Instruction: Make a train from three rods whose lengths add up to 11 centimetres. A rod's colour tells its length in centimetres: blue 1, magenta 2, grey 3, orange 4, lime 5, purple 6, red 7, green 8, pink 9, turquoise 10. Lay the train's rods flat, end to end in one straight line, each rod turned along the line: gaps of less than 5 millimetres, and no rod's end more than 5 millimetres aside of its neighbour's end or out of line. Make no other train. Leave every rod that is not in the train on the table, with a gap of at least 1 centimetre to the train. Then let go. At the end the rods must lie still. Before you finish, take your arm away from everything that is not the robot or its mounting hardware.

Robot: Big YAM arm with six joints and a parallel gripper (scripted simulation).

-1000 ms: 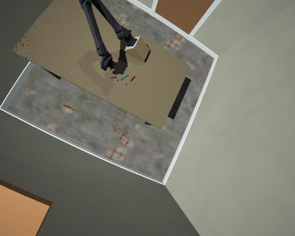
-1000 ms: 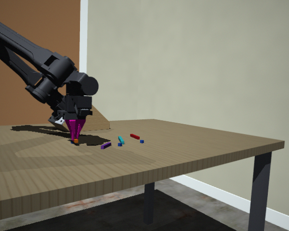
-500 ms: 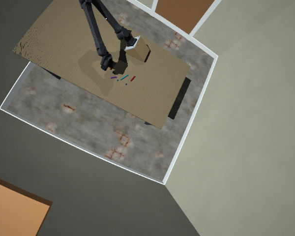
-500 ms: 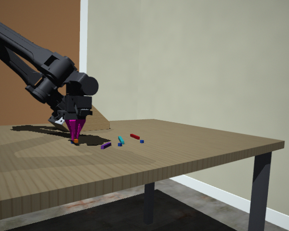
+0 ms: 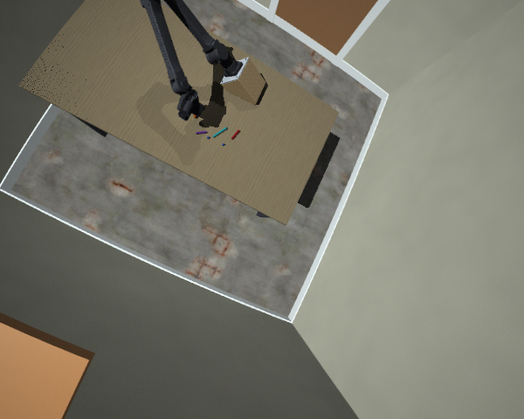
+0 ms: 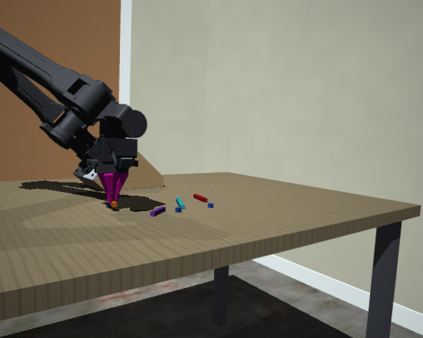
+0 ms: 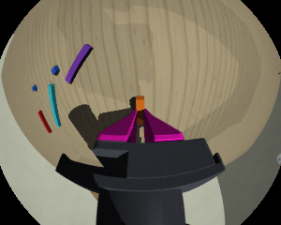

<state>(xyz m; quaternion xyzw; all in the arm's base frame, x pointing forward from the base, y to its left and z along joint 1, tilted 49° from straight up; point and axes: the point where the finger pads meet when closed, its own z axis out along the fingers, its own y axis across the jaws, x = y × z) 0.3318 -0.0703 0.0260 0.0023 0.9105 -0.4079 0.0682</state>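
Right now the purple rod is 80 mm to the left of my hand, 80 mm ahead of it and 20 mm below it. From my hand the other things lie so: turquoise rod (170 mm to the left, 20 mm below, 20 mm ahead); then red rod (260 mm to the left, 20 mm below, 20 mm behind); then orange rod (10 mm below).
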